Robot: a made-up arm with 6 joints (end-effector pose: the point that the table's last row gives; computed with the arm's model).
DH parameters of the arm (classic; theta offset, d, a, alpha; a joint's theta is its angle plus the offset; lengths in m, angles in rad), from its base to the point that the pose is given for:
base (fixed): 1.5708 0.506 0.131 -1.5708
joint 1: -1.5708 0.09 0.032 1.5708
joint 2: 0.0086 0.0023 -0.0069 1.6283
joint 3: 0 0.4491 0.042 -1.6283
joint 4: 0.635 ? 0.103 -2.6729
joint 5: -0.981 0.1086 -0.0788 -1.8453
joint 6: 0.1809 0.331 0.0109 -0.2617
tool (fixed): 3.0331 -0.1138 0 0
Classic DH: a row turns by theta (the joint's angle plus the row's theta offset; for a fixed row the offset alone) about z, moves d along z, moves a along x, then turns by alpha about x.
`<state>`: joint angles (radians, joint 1 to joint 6).
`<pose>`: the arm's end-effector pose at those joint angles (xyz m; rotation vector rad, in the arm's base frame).
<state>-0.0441 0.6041 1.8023 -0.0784 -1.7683 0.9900</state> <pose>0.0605 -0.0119 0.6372 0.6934 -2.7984 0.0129</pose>
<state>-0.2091 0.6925 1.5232 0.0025 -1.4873 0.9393</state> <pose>0.0093 -0.0701 0.6638 0.5848 -2.7936 0.3389</pose>
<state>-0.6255 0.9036 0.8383 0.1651 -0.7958 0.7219</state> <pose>-0.1619 -0.1526 0.7420 0.3656 -2.3631 0.6672</pose>
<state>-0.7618 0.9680 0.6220 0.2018 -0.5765 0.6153</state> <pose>-0.2071 -0.1590 0.7760 0.3925 -2.1463 0.5869</pose>
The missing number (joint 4, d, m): -0.06
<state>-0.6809 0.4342 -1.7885 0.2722 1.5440 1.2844</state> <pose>0.5000 0.1386 0.6508 0.0636 1.1177 -0.1525</pose>
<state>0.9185 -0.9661 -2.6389 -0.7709 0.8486 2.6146</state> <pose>0.1662 -0.3775 0.2103 -0.0668 2.1400 -1.4740</pose>
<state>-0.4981 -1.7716 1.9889 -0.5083 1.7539 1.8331</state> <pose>-0.0763 0.3887 0.0403 -1.7199 0.5907 0.1086</pose>
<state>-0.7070 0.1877 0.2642 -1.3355 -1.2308 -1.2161</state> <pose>0.4398 -0.1716 0.9057 1.6545 0.5435 -0.5783</pose>
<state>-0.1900 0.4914 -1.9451 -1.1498 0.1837 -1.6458</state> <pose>0.6397 0.1706 0.6749 -1.4403 -0.4753 -2.3632</pose>
